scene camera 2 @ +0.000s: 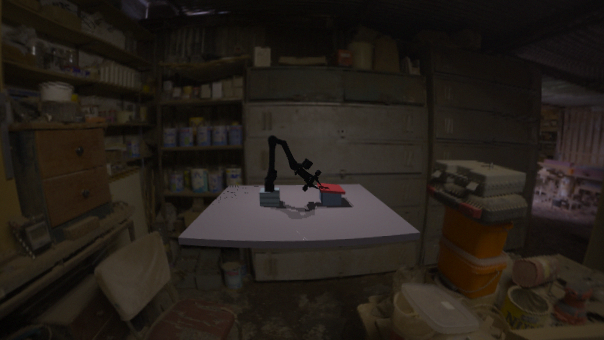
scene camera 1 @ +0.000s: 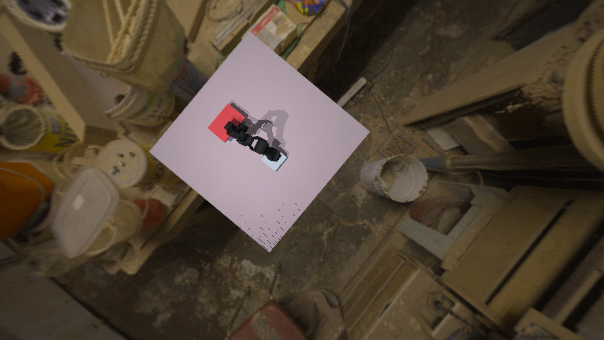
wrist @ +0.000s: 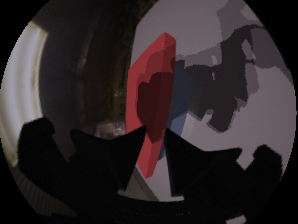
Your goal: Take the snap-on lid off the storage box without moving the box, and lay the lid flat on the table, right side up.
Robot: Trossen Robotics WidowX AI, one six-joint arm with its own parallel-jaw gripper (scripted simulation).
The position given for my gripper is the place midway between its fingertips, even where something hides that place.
In view: my gripper (wrist: 155, 129), a red lid (wrist: 150, 81) and a blue storage box (wrist: 182, 87).
